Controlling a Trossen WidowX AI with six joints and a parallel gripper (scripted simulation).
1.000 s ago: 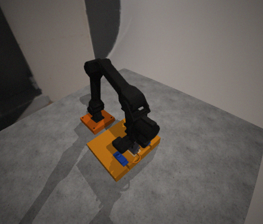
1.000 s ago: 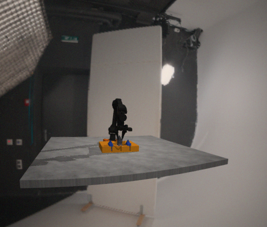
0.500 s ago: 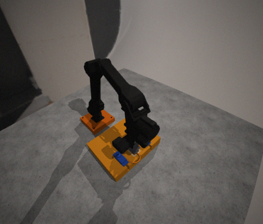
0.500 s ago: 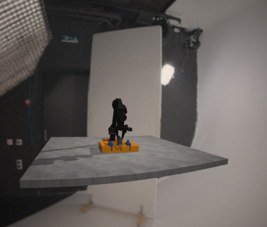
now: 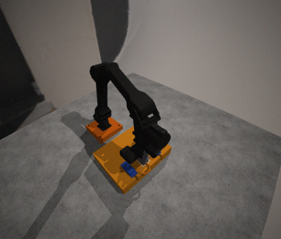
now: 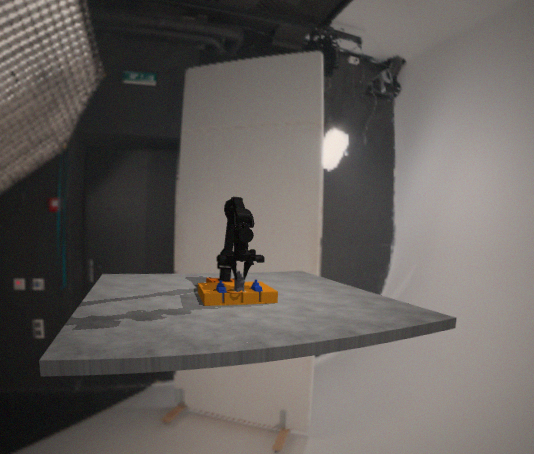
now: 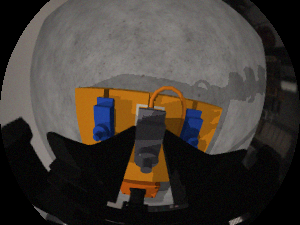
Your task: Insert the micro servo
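Right now my gripper tip is 120 mm past the orange deck, 10 mm to the right of it and 70 mm above it.
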